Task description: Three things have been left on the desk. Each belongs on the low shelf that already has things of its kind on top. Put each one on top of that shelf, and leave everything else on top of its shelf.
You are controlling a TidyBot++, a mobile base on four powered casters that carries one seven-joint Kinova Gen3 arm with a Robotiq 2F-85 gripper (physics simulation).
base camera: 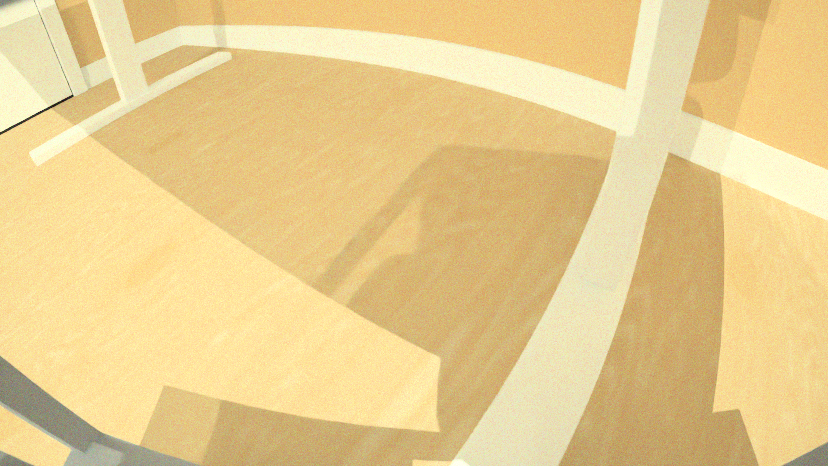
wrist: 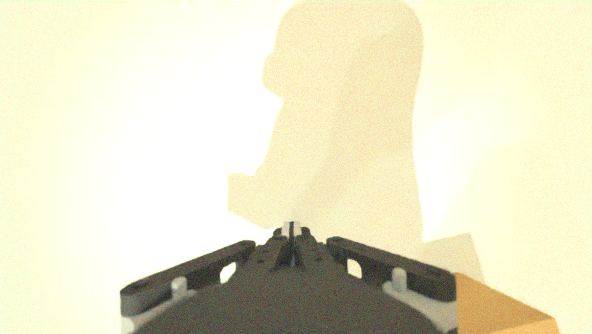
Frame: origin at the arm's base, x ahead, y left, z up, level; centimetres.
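Where they show: gripper, fingertip midpoint: (wrist: 292,233).
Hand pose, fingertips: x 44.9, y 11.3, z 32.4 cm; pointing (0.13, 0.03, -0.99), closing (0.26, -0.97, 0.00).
Note:
Each offset is from my fingertips to the top centre of the thing. "pt": to the spot under its first point. Level surfaces: height alone.
My gripper (wrist: 292,233) is shut with its fingertips together and nothing between them, over a very bright, whitish surface @(dz +0.0 cm) (wrist: 125,125) that looks like the desk top. An orange block-shaped thing @(pt dy -12.9, dx -0.4, dz +4.1 cm) (wrist: 500,302) shows in part at the lower right of the wrist view, to the right of the gripper and apart from the fingertips. Its lower part is cut off by the frame and its left part is hidden behind the gripper. The low shelves do not show in either view. The gripper does not show in the base camera view.
In the base camera view a pale upright leg @(pt dy -28.8, dx -4.8, dz -45.3 cm) (base camera: 660,75) stands at the right, with a long foot (base camera: 570,324) running toward the front. Another leg @(pt dy +77.1, dx +55.9, dz -53.2 cm) (base camera: 118,46) with a foot bar (base camera: 168,78) stands at the back left. A wall with a white skirting board (base camera: 405,54) runs behind. A whitish panel (base camera: 28,75) is far left.

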